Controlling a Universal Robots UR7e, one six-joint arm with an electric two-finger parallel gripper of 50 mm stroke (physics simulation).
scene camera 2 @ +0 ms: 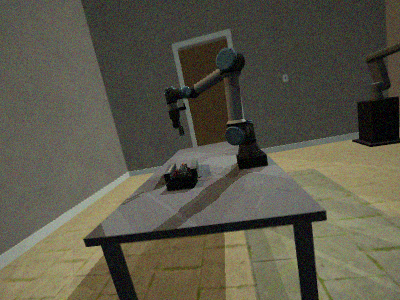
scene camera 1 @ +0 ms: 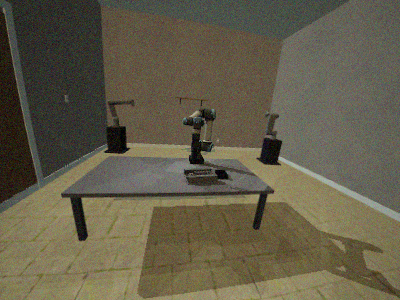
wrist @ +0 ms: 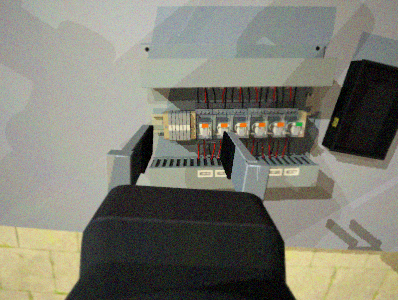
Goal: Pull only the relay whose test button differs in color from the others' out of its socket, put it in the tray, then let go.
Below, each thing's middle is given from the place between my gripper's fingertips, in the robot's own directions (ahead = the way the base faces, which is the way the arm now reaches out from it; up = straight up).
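With the relay panel [wrist: 182,51] as my reference, my hand is 3 cm short of it and 8 cm to the right of it, and 27 cm above it.
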